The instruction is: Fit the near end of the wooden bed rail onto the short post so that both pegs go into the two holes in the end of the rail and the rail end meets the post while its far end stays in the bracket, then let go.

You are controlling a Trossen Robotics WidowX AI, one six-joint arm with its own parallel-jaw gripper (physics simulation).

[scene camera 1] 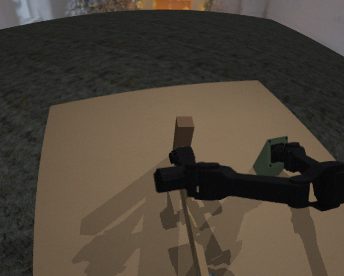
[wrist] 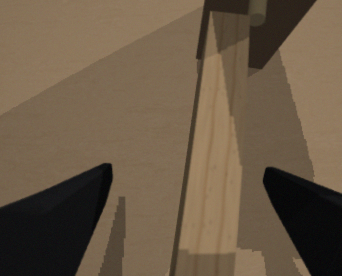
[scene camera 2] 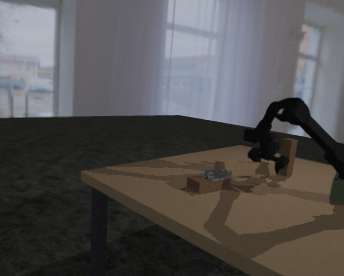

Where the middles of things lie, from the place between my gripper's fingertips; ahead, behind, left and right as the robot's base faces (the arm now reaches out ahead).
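Distances from my hand: short wooden post (wrist: 264, 40), 30 mm behind, 110 mm to the right of and 70 mm above the hand; wooden bed rail (scene camera 2: 234, 168), 10 mm ahead of, 150 mm to the left of and 30 mm above the hand.
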